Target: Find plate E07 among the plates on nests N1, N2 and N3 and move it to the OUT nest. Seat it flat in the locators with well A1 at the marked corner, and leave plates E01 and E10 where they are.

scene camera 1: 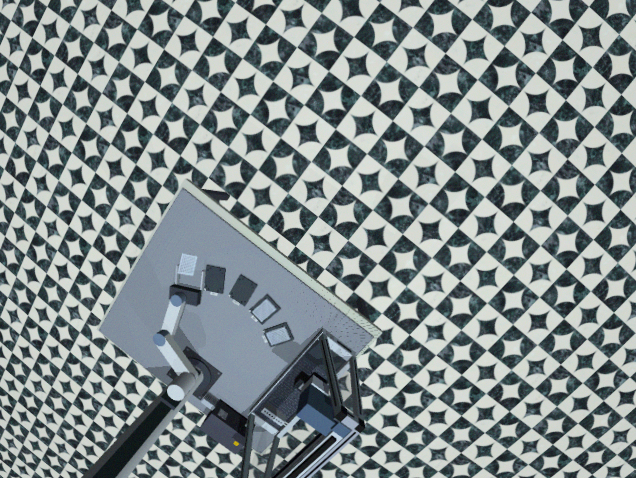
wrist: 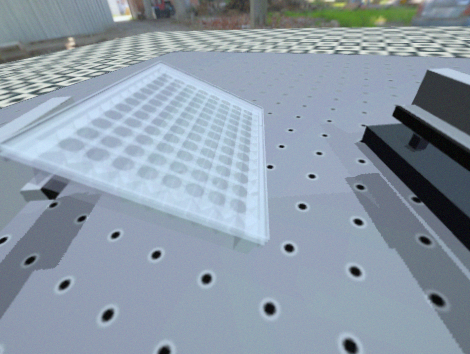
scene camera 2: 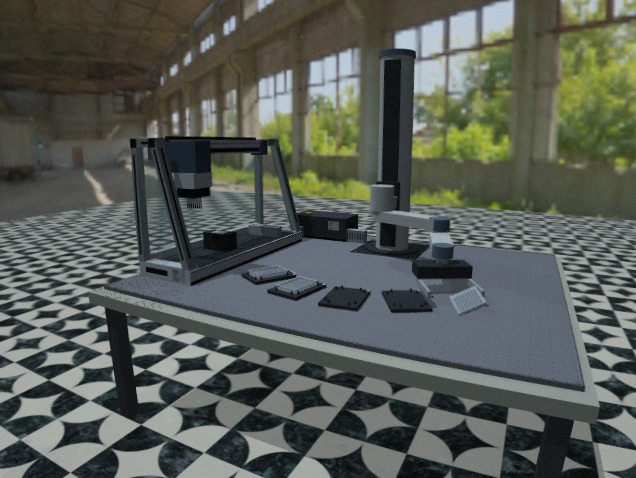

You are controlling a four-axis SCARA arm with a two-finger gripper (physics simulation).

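Pixels of known places: gripper, fingertip midpoint: [scene camera 1: 190, 268] [wrist: 248, 104] [scene camera 2: 456, 294]; arm's base, link origin: [scene camera 2: 391, 251].
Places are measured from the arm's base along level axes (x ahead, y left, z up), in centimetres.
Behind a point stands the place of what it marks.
Note:
A pale 96-well plate [scene camera 1: 187, 264] {x 65.0, y 42.9, z 4.5 cm} [scene camera 2: 467, 300] {x 65.8, y 43.0, z 4.4 cm} [wrist: 175, 145] {x 62.0, y 41.7, z 4.7 cm} is tilted off any nest, beyond the end of the nest row. Its label is not readable. My gripper [scene camera 1: 190, 273] {x 65.1, y 39.6, z 5.5 cm} [scene camera 2: 457, 294] {x 65.1, y 39.6, z 5.5 cm} [wrist: 248, 104] {x 65.1, y 39.6, z 5.5 cm} is open around part of it; in the wrist view the plate's left side overlaps the left finger, and contact is unclear. The right finger is over the edge of an empty dark nest [scene camera 1: 214, 279] {x 67.1, y 24.8, z 2.5 cm} [scene camera 2: 407, 301] {x 68.9, y 25.8, z 2.5 cm} [wrist: 425, 170] {x 67.2, y 31.2, z 2.5 cm}. A second empty nest [scene camera 1: 243, 289] {x 73.8, y 7.0, z 2.4 cm} [scene camera 2: 344, 298] {x 74.8, y 7.6, z 2.5 cm} is beside it. Two other plates, one [scene camera 1: 264, 309] {x 72.7, y -10.4, z 3.9 cm} [scene camera 2: 298, 284] {x 72.9, y -9.5, z 3.9 cm} and another [scene camera 1: 278, 334] {x 65.1, y -26.5, z 3.8 cm} [scene camera 2: 268, 271] {x 64.6, y -26.3, z 3.8 cm}, sit on nests; labels and A1 marks are unreadable.
A gantry frame [scene camera 1: 336, 377] {x 85.0, y -55.7, z 34.3 cm} [scene camera 2: 177, 205] {x 82.1, y -51.7, z 28.3 cm} with a multi-tip head [scene camera 2: 191, 156] {x 77.8, y -48.3, z 44.8 cm} stands at the other end of the table [scene camera 1: 169, 221] {x 77.9, y 68.2, z 1.3 cm} [scene camera 2: 514, 328] {x 74.1, y 57.1, z 1.3 cm}. A dark box [scene camera 1: 223, 426] {x -6.5, y -36.2, z 12.8 cm} [scene camera 2: 318, 225] {x -3.5, y -39.9, z 8.2 cm} is near the arm's column [scene camera 2: 395, 154] {x 7.7, y 2.4, z 44.8 cm}.

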